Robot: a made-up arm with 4 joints. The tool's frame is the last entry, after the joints. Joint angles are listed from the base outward.
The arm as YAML. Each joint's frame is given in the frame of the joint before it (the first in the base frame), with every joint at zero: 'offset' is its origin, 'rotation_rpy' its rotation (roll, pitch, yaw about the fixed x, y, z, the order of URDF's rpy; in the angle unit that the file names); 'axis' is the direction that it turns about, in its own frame. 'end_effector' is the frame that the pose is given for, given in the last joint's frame.
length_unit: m
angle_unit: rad
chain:
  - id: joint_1
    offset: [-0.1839, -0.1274, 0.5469]
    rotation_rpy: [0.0, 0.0, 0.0]
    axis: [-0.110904, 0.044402, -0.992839]
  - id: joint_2
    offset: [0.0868, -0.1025, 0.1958]
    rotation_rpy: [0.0, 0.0, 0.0]
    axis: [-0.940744, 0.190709, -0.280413]
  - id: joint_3
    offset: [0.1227, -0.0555, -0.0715]
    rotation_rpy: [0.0, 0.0, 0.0]
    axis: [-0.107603, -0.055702, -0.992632]
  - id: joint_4
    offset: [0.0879, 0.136, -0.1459]
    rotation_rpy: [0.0, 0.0, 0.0]
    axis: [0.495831, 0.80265, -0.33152]
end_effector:
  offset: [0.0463, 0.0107, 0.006]
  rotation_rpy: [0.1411, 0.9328, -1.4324]
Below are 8 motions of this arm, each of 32 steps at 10 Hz.
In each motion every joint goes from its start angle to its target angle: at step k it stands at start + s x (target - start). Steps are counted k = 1, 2, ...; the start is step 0. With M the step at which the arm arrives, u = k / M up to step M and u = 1 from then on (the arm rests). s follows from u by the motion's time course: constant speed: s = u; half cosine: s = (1 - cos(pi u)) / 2; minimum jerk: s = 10 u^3 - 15 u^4 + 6 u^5.
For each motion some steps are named. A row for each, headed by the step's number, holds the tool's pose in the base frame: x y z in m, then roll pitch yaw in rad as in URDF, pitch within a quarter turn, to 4 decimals.
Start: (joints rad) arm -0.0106 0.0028 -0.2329 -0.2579
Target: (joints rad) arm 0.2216 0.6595 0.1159 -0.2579
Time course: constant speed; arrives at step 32
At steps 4, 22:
4: 0.1234 -0.1368 0.5285 0.3105 0.7150 -1.0677
22: 0.1183 -0.3102 0.5041 0.1466 0.3462 -1.5741

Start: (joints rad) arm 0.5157 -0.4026 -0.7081 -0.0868
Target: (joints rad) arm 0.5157 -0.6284 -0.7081 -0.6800
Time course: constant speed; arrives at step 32
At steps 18, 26, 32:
18: 0.0455 -0.0950 0.6553 1.1001 0.6329 -0.3166
26: 0.0410 -0.0878 0.6711 1.1761 0.4664 -0.2841
32: 0.0369 -0.0828 0.6825 1.2283 0.3415 -0.2736

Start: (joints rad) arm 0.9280 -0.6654 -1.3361 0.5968
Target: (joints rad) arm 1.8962 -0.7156 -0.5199 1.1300
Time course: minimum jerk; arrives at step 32
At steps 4, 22, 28, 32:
4: -0.0392 -0.1153 0.6320 0.5506 1.3323 -0.5243
22: -0.0240 -0.3372 0.6524 -2.1049 1.1889 1.8192
28: -0.0623 -0.3829 0.6570 -2.1621 1.0712 1.5069
32: -0.0668 -0.3869 0.6574 -2.1668 1.0596 1.4774

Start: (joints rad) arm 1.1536 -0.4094 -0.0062 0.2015
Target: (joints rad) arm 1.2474 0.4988 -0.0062 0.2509
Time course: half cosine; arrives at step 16
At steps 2, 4, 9, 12, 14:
2: 0.0331 -0.4047 0.5895 0.0461 1.2581 -2.5928
4: 0.0086 -0.4186 0.5719 -0.0277 1.1693 -2.7051
9: -0.1135 -0.4663 0.5258 -0.1093 0.7900 -2.9607
12: -0.1917 -0.4830 0.5210 -0.0986 0.5748 -3.0630
14: -0.2255 -0.4874 0.5238 -0.0880 0.4843 -3.1043

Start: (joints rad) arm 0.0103 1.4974 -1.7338 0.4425
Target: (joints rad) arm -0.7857 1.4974 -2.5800 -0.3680
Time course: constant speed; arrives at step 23
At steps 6, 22, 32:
6: -0.2052 -0.3595 0.6862 -1.7847 0.2394 -1.4893
22: -0.1001 -0.3559 0.8076 -2.3690 1.0588 -1.2512
32: -0.0908 -0.3543 0.8156 -2.4547 1.0985 -1.2959

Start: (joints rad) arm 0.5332 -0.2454 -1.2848 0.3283
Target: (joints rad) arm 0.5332 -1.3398 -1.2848 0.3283
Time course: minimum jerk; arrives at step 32
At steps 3, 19, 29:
3: -0.0694 -0.1171 0.5755 0.0300 1.2562 -0.7722
19: -0.0571 -0.0402 0.7130 1.2070 0.8046 0.5058
29: -0.0791 -0.0320 0.7870 1.3185 0.4796 0.6746

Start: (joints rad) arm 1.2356 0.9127 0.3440 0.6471
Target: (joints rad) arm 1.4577 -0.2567 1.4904 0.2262
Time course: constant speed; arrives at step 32
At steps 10, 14, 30, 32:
10: -0.3795 -0.5558 0.6066 0.2812 0.6718 2.5706
14: -0.3763 -0.5584 0.6033 0.3079 0.7835 2.5173
30: -0.3694 -0.5385 0.5737 0.0372 1.0932 1.8944
32: -0.3670 -0.5329 0.5677 -0.0533 1.1012 1.7608

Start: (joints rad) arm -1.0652 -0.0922 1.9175 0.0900
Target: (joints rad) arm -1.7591 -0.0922 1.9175 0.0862
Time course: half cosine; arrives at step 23
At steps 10, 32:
10: 0.2107 0.0859 0.5501 0.0227 1.0432 -2.1098
32: 0.0912 0.2262 0.5698 0.0321 1.0915 -1.6863

